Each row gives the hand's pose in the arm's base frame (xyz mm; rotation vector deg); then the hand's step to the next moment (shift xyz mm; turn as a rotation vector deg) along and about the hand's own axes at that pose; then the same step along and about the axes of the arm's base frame.
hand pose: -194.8 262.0 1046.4 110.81 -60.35 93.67
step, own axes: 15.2 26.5 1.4 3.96 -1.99 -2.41
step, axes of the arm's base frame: -18.5 -22.3 9.8 0.04 1.85 4.69
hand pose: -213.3 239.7 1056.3 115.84 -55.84 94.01
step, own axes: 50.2 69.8 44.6 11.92 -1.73 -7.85
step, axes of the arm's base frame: -13.1 -92.3 26.3 -3.28 2.97 13.68
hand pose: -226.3 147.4 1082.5 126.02 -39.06 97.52
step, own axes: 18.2 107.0 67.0 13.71 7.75 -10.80
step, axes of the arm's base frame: 3.3 -127.3 -7.6 -10.33 -4.00 15.56
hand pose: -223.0 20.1 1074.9 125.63 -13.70 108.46
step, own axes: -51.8 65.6 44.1 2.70 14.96 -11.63
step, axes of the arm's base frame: 16.1 -76.8 -52.6 -14.74 -11.00 5.30
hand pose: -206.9 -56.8 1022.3 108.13 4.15 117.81
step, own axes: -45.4 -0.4 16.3 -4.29 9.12 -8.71
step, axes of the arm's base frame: 18.4 -15.8 -41.7 -10.25 -8.09 -2.63
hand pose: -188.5 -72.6 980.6 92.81 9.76 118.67
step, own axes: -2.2 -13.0 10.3 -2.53 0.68 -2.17
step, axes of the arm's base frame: 14.0 8.2 -4.1 -1.82 -1.30 -2.56
